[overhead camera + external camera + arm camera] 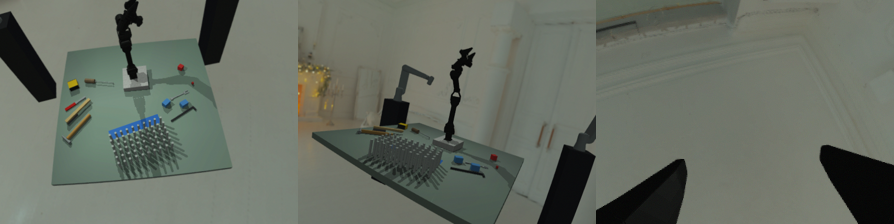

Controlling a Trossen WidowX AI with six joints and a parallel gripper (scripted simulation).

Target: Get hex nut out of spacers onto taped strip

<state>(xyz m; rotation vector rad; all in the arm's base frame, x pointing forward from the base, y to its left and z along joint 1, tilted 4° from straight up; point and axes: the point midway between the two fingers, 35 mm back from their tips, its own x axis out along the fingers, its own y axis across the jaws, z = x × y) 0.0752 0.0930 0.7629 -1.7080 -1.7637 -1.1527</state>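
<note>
Right now the blue taped strip is 84 cm below my gripper tip, 33 cm ahead of it and 16 cm to the right of it. The rest, counted from my gripper tip: small red ball: 83 cm below, 40 cm to the left, 5 cm ahead; then small wrench: 84 cm below, 25 cm to the left, 14 cm ahead; then red cube: 82 cm below, 35 cm to the left, 13 cm behind.
</note>
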